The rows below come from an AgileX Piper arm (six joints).
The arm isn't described. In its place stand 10 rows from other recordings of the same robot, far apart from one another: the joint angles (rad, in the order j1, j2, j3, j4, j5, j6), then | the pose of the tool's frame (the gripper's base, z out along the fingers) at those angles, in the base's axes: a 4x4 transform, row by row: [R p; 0 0 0 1], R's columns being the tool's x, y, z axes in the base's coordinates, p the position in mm.
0.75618, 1.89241, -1.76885, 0.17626, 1.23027, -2.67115 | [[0.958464 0.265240 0.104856 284.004], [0.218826 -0.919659 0.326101 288.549], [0.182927 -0.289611 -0.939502 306.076], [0 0 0 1]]
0.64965, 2.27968, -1.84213, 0.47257, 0.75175, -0.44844 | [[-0.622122 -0.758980 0.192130 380.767], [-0.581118 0.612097 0.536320 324.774], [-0.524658 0.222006 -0.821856 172.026], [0 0 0 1]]
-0.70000, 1.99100, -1.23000, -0.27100, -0.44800, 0.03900 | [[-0.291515 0.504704 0.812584 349.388], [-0.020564 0.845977 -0.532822 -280.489], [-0.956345 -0.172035 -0.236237 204.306], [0 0 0 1]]
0.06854, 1.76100, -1.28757, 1.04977, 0.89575, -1.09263 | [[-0.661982 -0.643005 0.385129 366.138], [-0.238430 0.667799 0.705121 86.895], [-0.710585 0.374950 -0.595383 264.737], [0 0 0 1]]
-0.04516, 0.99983, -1.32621, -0.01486, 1.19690, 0.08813 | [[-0.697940 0.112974 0.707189 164.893], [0.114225 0.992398 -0.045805 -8.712], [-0.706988 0.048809 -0.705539 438.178], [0 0 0 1]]
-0.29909, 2.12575, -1.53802, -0.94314, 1.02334, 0.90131 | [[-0.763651 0.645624 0.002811 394.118], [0.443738 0.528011 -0.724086 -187.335], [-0.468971 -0.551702 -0.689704 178.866], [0 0 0 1]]
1.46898, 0.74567, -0.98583, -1.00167, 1.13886, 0.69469 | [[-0.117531 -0.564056 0.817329 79.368], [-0.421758 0.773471 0.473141 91.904], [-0.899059 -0.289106 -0.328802 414.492], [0 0 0 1]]
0.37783, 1.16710, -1.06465, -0.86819, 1.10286, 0.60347 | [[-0.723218 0.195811 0.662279 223.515], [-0.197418 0.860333 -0.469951 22.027], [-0.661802 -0.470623 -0.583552 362.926], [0 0 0 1]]
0.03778, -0.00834, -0.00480, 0.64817, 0.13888, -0.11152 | [[-0.070609 -0.099019 0.992577 54.922], [0.503175 0.855650 0.121154 9.687], [-0.861295 0.507995 -0.010592 205.288], [0 0 0 1]]
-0.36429, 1.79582, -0.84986, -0.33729, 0.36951, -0.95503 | [[-0.633737 -0.718878 0.285642 288.677], [-0.773545 0.587826 -0.236830 -121.715], [0.002344 -0.371045 -0.928612 129.701], [0 0 0 1]]
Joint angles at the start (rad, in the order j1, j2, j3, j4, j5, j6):
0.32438 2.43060 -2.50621 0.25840 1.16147 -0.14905
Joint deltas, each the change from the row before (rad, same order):
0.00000 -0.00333 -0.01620 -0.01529 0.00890 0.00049
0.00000 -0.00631 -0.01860 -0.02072 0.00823 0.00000
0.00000 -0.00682 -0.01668 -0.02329 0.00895 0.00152
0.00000 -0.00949 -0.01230 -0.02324 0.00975 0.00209
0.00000 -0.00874 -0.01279 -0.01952 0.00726 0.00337
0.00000 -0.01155 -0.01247 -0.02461 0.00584 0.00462
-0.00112 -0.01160 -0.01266 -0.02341 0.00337 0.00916
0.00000 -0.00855 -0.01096 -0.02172 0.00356 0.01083
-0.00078 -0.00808 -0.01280 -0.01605 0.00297 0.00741
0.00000 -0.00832 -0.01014 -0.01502 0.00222 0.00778
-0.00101 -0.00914 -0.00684 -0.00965 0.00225 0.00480
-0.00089 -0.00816 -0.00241 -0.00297 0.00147 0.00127
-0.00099 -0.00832 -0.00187 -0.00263 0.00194 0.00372
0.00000 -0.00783 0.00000 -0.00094 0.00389 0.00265
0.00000 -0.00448 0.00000 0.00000 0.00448 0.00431
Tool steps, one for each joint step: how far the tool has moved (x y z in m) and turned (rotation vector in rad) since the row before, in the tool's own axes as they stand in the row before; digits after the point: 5 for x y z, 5 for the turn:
-0.00238 0.00002 -0.00546 0.01350 -0.00811 -0.00999
-0.00325 -0.00011 -0.00760 0.01908 -0.01333 -0.01330
-0.00290 -0.00052 -0.00746 0.02155 -0.01098 -0.01184
-0.00254 -0.00062 -0.00785 0.02158 -0.00861 -0.01027
-0.00271 -0.00058 -0.00762 0.01873 -0.01142 -0.00701
-0.00317 -0.00101 -0.00906 0.02406 -0.01474 -0.00735
-0.00338 -0.00173 -0.00923 0.02415 -0.01781 -0.00091
-0.00265 -0.00136 -0.00717 0.02149 -0.01333 0.00150
-0.00293 -0.00142 -0.00741 0.01693 -0.01609 0.00093
-0.00268 -0.00106 -0.00687 0.01535 -0.01467 0.00155
-0.00233 -0.00119 -0.00652 0.01079 -0.01275 0.00150
-0.00162 -0.00062 -0.00491 0.00410 -0.00877 0.00048
-0.00152 -0.00065 -0.00487 0.00378 -0.00796 0.00315
-0.00101 0.00000 -0.00413 0.00113 -0.00385 0.00204
-0.00037 0.00006 -0.00236 -0.00006 0.00000 0.00414

